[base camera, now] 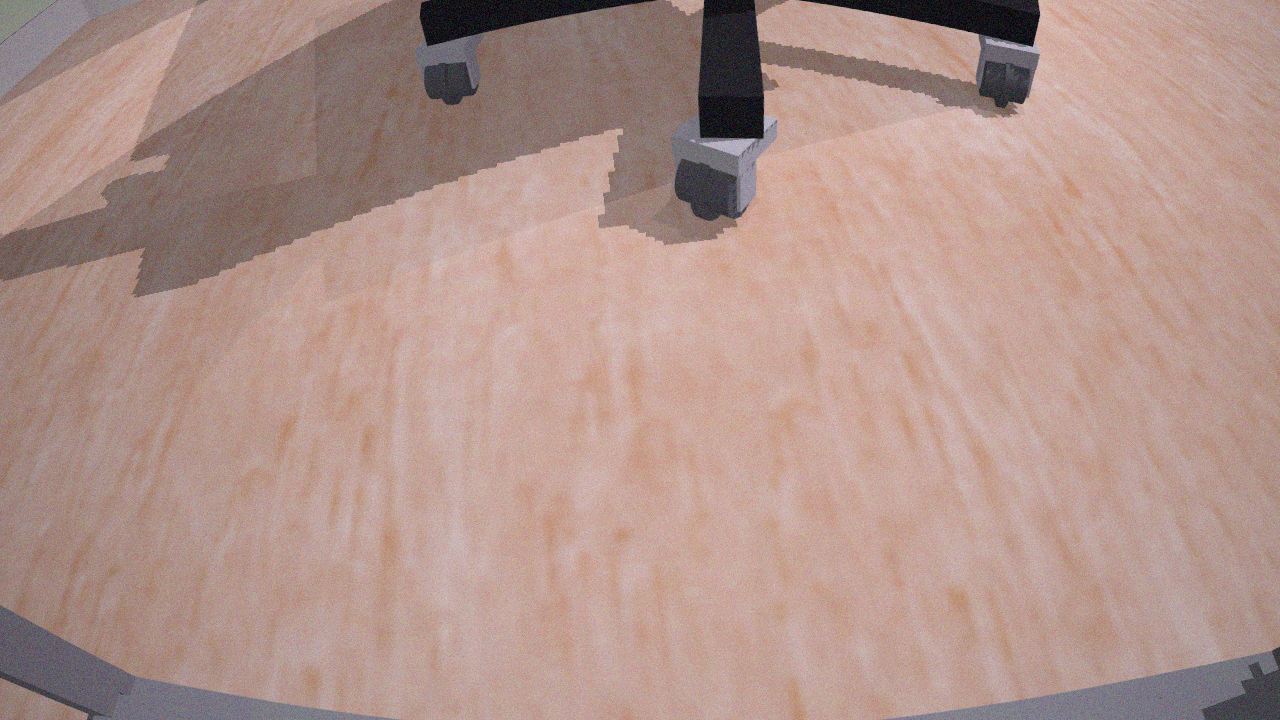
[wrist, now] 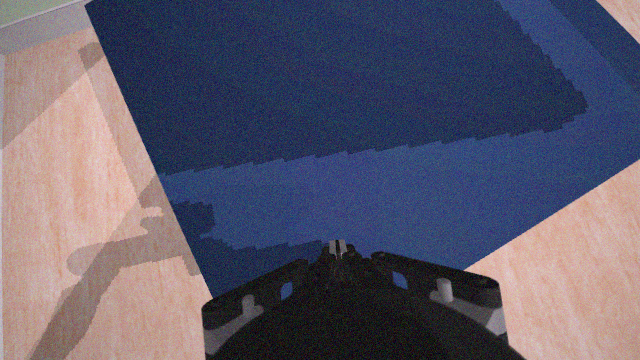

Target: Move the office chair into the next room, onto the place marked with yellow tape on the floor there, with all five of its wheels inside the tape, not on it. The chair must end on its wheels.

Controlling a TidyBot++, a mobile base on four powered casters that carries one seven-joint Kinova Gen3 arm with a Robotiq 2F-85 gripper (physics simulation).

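Frame: origin at the arm's base, x down, y left, z ahead, level; centimetres.
Where they show: gripper, fingertip midpoint: (wrist: 338, 250).
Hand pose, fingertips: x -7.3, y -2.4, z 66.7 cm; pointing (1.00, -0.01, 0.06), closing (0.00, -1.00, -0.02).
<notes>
Each offset is from my fingertips to the centre of the thing. "spot": to the spot under its first point. Level surfaces: height alone.
The office chair's black base @[spot: dy -1.7, dx +36.3, dz -7.5 cm] (base camera: 731, 67) shows at the top of the base camera view, with three grey-mounted wheels resting on the floor. Its blue seat @[spot: dy -1.9, dx +0.0, dz +5.3 cm] (wrist: 350, 190) fills much of the wrist view, partly in shadow. My gripper (wrist: 338, 250) is shut with its fingertips together and nothing between them. It is over the near part of the seat; whether it touches the seat I cannot tell. The chair's other wheels are hidden. The yellow tape does not show in either view.
Wood floor @[dx +47.0 cm] (base camera: 626, 402) (wrist: 55, 200) lies around the chair. A pale wall base (wrist: 45, 32) runs along the upper left in the wrist view and also shows at the upper left in the base camera view. Shadows of the chair and arm fall to the left.
</notes>
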